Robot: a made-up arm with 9 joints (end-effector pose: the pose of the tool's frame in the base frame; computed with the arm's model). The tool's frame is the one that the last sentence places.
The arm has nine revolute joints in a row. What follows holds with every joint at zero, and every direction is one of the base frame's. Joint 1 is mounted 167.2 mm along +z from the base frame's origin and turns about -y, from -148.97 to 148.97 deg. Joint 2 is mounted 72.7 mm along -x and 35.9 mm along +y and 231 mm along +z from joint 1 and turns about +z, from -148.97 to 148.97 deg. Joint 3 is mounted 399.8 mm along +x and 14.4 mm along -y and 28.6 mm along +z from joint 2 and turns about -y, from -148.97 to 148.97 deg. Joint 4 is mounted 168.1 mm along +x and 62.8 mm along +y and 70.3 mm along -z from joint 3 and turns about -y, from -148.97 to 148.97 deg. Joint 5 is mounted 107.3 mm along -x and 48.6 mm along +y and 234.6 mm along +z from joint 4 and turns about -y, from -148.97 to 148.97 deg. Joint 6 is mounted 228.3 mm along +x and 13.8 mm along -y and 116.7 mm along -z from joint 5 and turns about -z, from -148.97 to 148.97 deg. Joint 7 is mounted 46.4 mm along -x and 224.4 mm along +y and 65.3 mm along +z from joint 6 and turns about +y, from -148.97 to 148.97 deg. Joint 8 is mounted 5.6 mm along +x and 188.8 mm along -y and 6.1 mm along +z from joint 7 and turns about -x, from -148.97 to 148.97 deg. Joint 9 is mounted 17.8 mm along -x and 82.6 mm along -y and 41.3 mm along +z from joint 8 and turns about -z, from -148.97 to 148.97 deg. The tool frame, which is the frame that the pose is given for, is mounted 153.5 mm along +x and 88.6 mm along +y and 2.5 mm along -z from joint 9; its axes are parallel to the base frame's.
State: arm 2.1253 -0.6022 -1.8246 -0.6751 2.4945 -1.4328 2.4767 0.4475 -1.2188
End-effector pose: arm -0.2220 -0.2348 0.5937 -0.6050 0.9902 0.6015
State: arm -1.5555 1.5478 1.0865 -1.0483 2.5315 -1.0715 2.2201 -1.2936 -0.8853
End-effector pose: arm 0.8305 0.3463 0.3643 1.8321 0.4156 0.7288
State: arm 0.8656 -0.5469 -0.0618 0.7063 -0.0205 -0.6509 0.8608 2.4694 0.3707
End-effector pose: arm 0.1380 -0.1066 0.7828 -2.7255 -0.4830 -0.8811
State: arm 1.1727 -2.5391 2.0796 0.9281 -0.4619 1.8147 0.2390 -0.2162 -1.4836
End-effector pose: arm -0.3780 -0.1864 0.2248 1.7911 1.2836 1.7008
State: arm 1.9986 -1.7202 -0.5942 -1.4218 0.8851 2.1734 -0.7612 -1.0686 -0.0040
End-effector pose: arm 0.1200 -0.8714 0.0497 1.4976 -0.0422 -2.2679
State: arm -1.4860 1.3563 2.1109 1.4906 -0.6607 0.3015 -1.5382 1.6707 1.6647
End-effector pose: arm 0.2376 0.6668 0.3927 0.1307 -0.1541 1.7044
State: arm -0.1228 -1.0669 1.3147 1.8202 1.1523 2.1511 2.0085 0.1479 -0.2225
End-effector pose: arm 0.1544 -0.2019 0.0905 -0.6415 -0.8307 1.6767
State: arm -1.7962 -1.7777 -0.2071 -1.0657 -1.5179 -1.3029 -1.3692 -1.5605 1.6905
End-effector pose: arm 0.2401 -0.4693 0.0084 -1.3122 0.9179 1.4955
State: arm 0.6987 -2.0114 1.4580 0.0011 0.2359 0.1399 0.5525 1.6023 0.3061
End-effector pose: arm -0.5040 -0.2895 0.6597 1.0423 -0.6654 2.7779
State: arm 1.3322 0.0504 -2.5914 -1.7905 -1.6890 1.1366 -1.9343 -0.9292 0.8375
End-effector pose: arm -0.1824 0.1180 0.2871 -0.7762 2.8209 0.1057
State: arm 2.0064 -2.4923 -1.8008 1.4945 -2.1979 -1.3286 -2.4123 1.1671 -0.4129
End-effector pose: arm -0.1552 -0.0922 -0.1428 2.6678 -0.0558 -0.7675
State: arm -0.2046 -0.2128 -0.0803 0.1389 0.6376 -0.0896 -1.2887 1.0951 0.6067
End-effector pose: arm 0.4940 0.0388 0.6633 -0.4648 -1.9236 -1.3939
